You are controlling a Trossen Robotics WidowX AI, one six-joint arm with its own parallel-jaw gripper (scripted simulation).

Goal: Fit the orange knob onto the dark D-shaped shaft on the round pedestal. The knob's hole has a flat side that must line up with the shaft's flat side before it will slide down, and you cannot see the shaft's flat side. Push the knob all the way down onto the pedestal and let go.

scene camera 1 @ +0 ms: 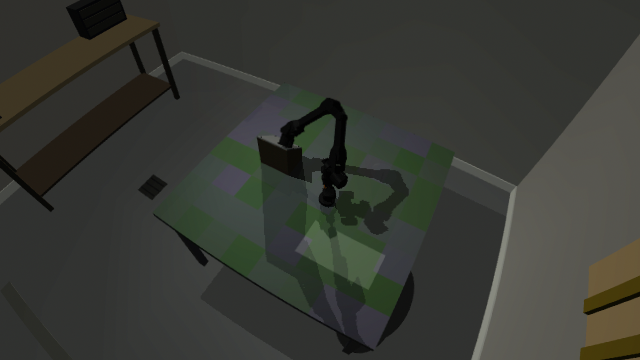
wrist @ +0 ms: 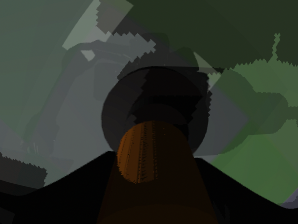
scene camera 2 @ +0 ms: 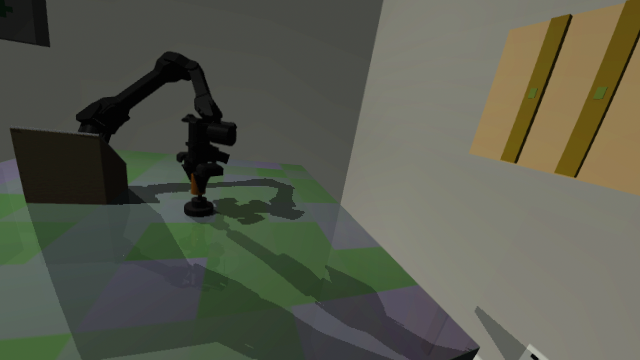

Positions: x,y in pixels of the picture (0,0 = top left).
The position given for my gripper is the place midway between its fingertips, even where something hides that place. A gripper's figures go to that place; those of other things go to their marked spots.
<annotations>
My gripper [wrist: 154,162] is 0.10 m from the lens. A pedestal [wrist: 154,93]: 0.14 m from the lens.
</annotations>
